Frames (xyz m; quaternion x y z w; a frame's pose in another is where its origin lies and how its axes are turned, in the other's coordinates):
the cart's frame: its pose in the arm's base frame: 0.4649 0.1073 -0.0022 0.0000 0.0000 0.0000 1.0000
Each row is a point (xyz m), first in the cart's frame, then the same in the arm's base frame.
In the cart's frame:
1: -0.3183 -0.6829 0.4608
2: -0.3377 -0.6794 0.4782
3: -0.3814 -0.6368 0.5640
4: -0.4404 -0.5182 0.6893
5: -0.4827 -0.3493 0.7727
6: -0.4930 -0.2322 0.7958
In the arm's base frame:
1: 0.1466 -0.5756 0.4586
2: 0.1272 -0.5721 0.4760
3: 0.0835 -0.5295 0.5618
4: 0.0245 -0.4109 0.6871
5: -0.0178 -0.2420 0.7705
6: -0.0281 -0.1249 0.7936

